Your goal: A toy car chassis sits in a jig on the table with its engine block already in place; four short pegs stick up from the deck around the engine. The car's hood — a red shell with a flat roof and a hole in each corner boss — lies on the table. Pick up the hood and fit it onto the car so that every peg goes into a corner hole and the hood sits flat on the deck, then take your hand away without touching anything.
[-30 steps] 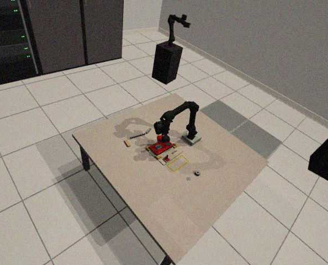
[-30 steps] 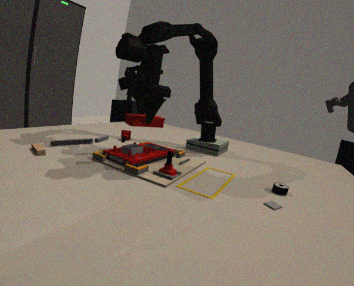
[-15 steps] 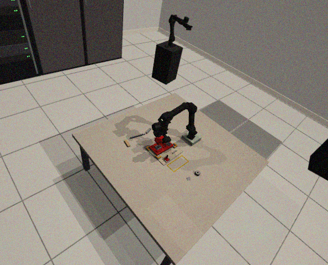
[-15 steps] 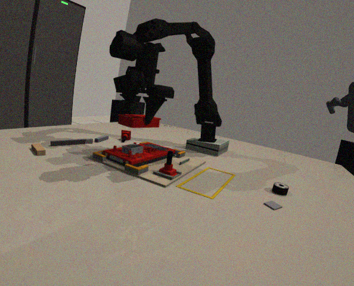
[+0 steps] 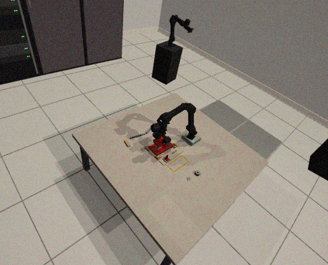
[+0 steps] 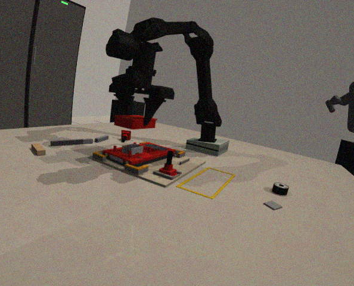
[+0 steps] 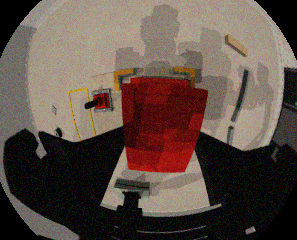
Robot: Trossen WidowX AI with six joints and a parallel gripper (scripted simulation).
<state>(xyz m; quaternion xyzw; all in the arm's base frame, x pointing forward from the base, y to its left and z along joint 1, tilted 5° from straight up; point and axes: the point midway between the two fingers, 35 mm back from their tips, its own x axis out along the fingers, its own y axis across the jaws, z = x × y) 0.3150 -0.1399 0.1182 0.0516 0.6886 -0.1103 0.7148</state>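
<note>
Right now my gripper tip is 80 mm above the grey engine block. Round my gripper tip: grey bar 230 mm to the right, 100 mm below; then wooden block 240 mm to the right, 140 mm ahead, 100 mm below; then red hood 10 mm above.
</note>
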